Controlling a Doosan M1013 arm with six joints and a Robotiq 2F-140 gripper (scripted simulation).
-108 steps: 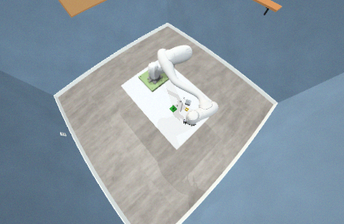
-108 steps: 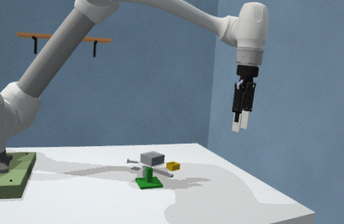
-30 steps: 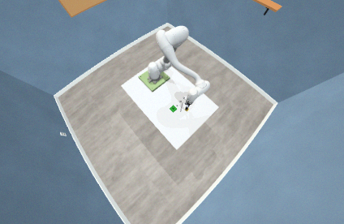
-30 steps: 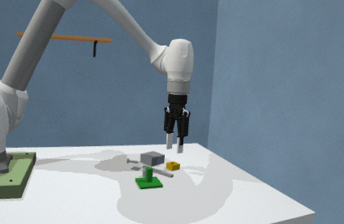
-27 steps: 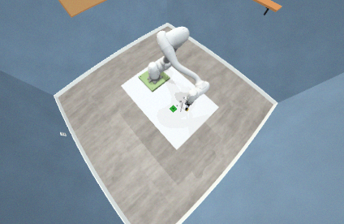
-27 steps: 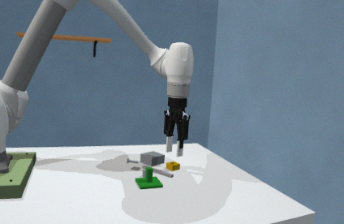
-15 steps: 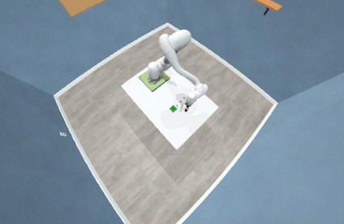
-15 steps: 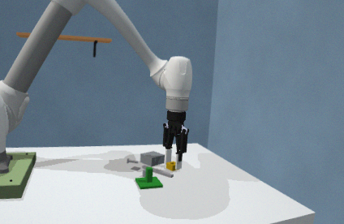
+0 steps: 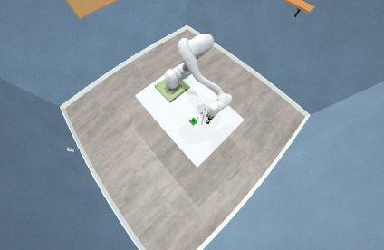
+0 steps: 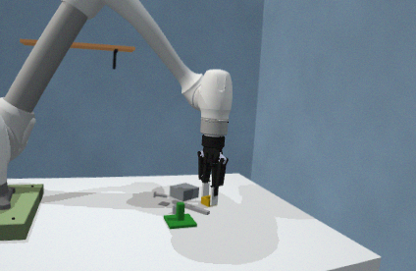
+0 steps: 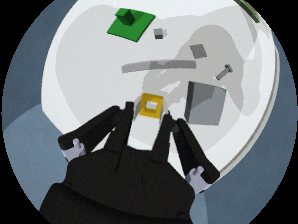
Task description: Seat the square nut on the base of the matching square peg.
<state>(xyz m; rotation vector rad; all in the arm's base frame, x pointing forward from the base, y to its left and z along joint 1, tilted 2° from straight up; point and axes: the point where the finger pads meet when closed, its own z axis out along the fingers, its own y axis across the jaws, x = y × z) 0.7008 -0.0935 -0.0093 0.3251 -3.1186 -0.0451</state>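
My gripper is now 8 cm past the thin grey bar, 3 cm above it and 2 cm to the left of it. Round my hand: small screw 14 cm behind, 12 cm to the left, 3 cm below; grey block 10 cm to the left, 5 cm behind, 2 cm below.
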